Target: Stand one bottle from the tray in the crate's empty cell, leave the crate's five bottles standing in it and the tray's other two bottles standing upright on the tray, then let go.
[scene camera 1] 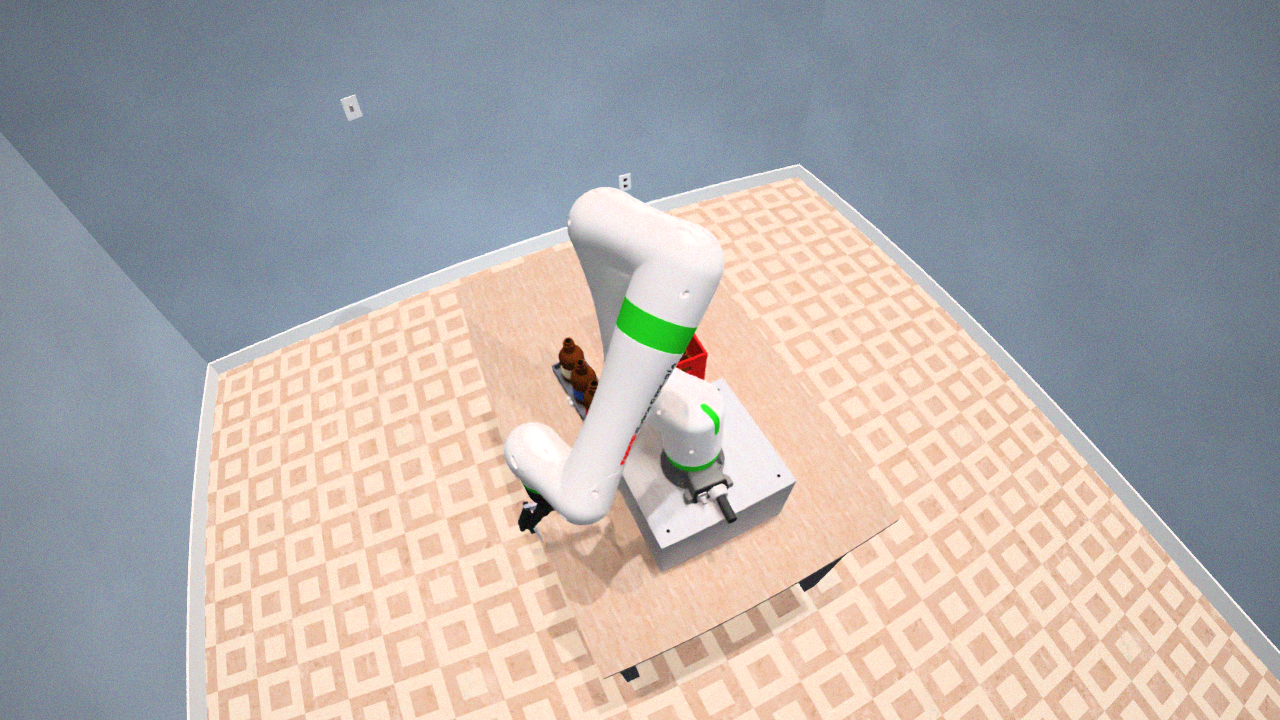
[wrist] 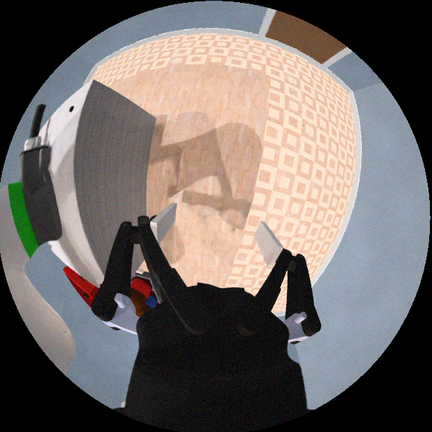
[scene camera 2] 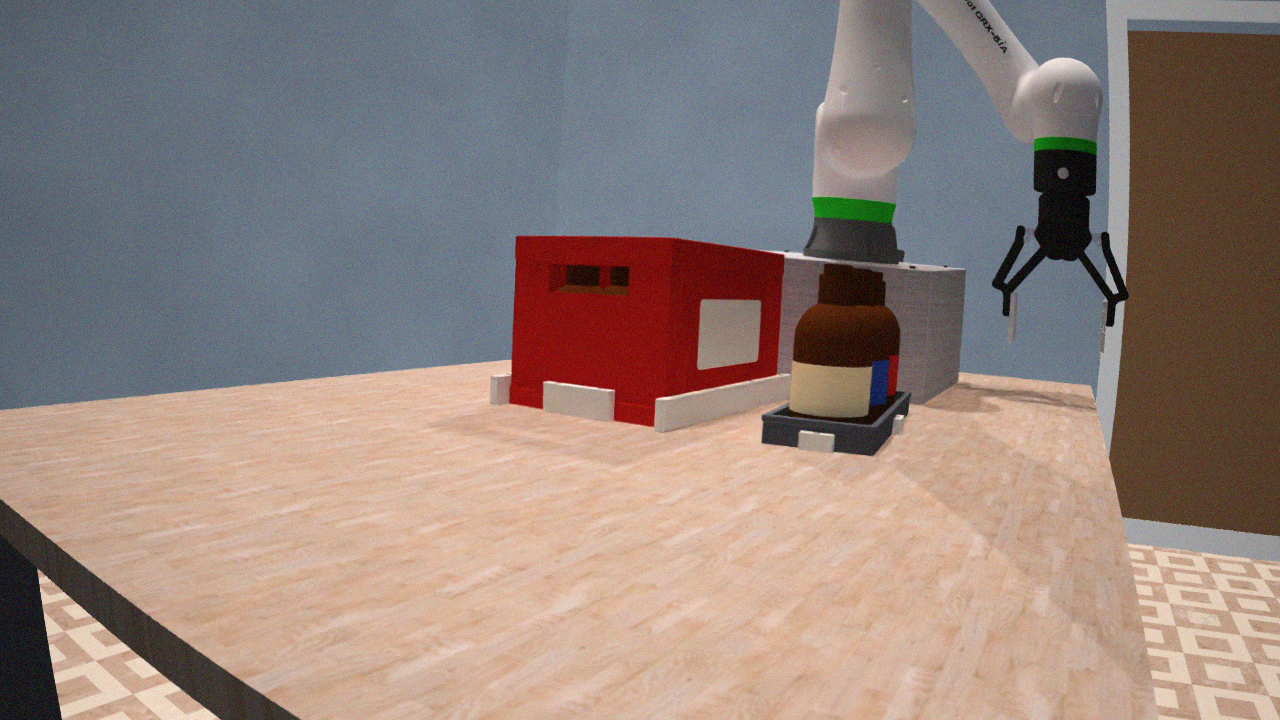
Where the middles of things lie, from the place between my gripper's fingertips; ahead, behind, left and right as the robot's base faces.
I see my gripper 320 mm short of the red-labelled bottle [scene camera 2: 880, 286] and 180 mm to the left of it.
